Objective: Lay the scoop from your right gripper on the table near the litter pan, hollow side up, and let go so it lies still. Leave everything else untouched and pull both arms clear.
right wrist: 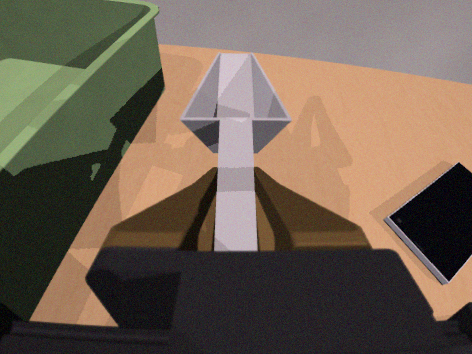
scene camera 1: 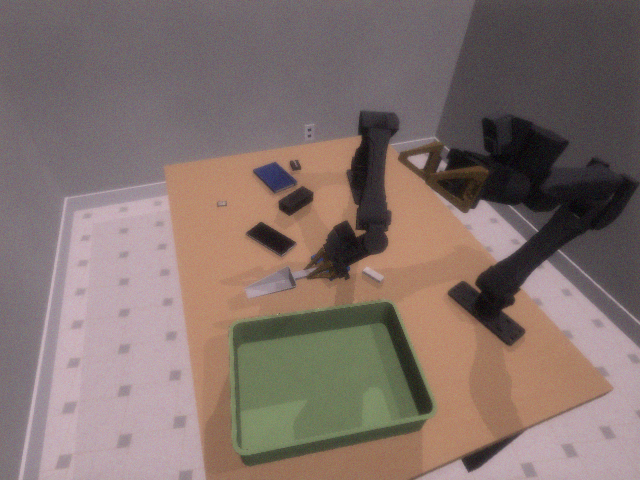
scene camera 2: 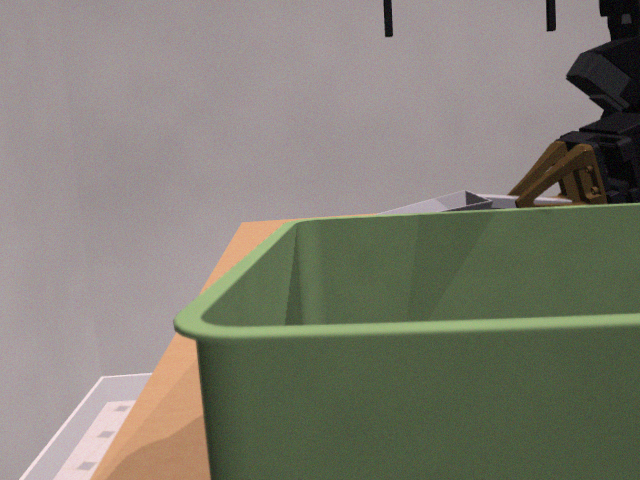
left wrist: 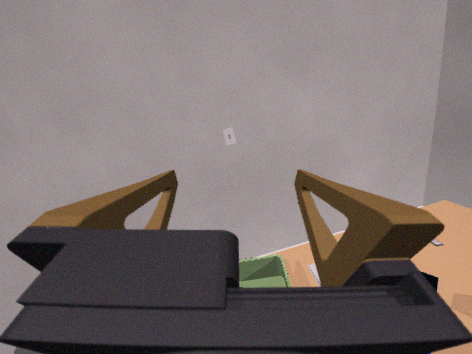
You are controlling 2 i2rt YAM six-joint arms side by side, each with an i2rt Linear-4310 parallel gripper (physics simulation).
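Places are measured from the left arm's base along level axes (x ahead, y left, z up), in centimetres.
Pixels of known places: left gripper, fingertip midpoint: (scene camera 1: 412,166) (left wrist: 236,176); right gripper, fingertip midpoint: (right wrist: 235,176) (scene camera 1: 305,274) (scene camera 2: 512,206); left arm's base, link origin: (scene camera 1: 484,312); right arm's base, link origin: (scene camera 1: 359,187).
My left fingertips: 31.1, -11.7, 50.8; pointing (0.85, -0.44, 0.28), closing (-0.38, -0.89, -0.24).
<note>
For each thing: its middle in the pictures, then the offset to it from my left fingertips, as dx, dy, dz. "spot": a spot on its surface instead. Level surfaces: height alone.
- light-grey scoop, body centre: (right wrist: 235,123) (scene camera 2: 463,213) (scene camera 1: 287,280) +9.4, -21.3, -42.9
- table, surface height: dz -50.8
- green litter pan, body centre: (scene camera 2: 628,325) (scene camera 1: 325,374) (left wrist: 246,334) +15.4, +2.7, -46.1
- blue object, surface spot: (scene camera 1: 348,268) spot: -10.0, -19.7, -49.4
- white block, body centre: (scene camera 1: 373,274) -14.8, -14.4, -50.2
- black phone, body centre: (right wrist: 452,212) (scene camera 1: 271,238) +1.5, -43.2, -50.4
- black box, body centre: (scene camera 1: 296,200) -14.2, -52.7, -49.0
- blue book, body centre: (scene camera 1: 275,176) -16.1, -69.5, -50.2
The light-grey scoop (scene camera 1: 270,282) (scene camera 2: 457,200) (right wrist: 236,95) is hollow side up, low over the table (scene camera 1: 199,232), on the far side of the litter pan. Its blade points to the left in scene camera 1. I cannot tell whether it touches the table. My right gripper (scene camera 1: 308,273) (scene camera 2: 514,199) (right wrist: 235,176) is shut on its handle. The green litter pan (scene camera 1: 315,321) (scene camera 2: 413,392) (left wrist: 265,270) (right wrist: 142,55) stands near the scoop, apart from it. My left gripper (scene camera 1: 415,166) (left wrist: 236,176) is open and empty, raised at the right of scene camera 1.
A blue object (scene camera 1: 348,268) lies mostly hidden under my right gripper. A white block (scene camera 1: 372,274) lies right of it. A black phone (scene camera 1: 270,238) (right wrist: 440,225) lies beyond the scoop. Farther back are a black box (scene camera 1: 295,200), a blue book (scene camera 1: 275,176) and two small items.
</note>
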